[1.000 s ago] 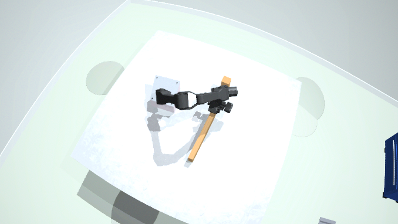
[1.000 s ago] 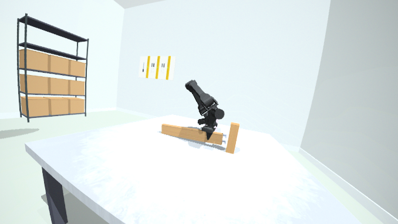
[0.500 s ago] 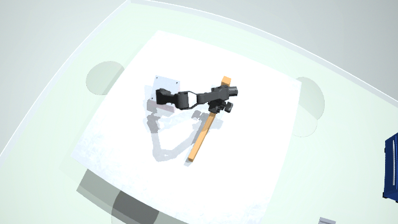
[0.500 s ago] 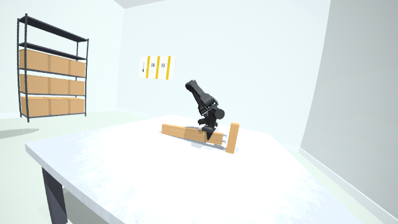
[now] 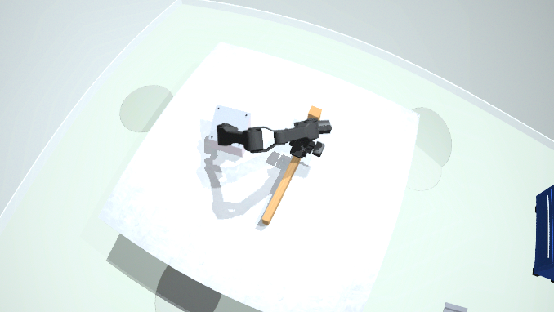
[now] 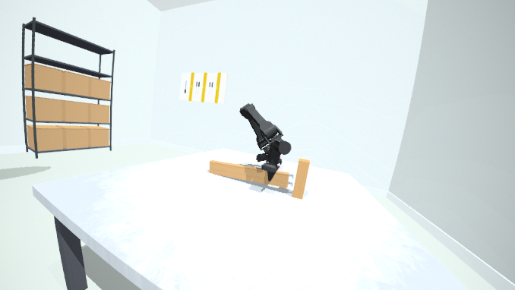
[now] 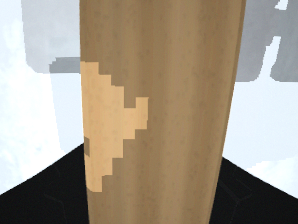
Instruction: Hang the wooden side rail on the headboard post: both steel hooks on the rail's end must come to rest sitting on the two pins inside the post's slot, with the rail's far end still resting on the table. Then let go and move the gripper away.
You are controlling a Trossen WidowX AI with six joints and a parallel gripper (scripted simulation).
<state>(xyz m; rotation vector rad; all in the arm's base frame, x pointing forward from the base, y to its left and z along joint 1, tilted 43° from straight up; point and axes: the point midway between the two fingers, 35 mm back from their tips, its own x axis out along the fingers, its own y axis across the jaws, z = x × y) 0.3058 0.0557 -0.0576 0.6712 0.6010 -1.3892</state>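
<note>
The wooden headboard post lies 140 mm to the left of my gripper tip and 40 mm above it.
</note>
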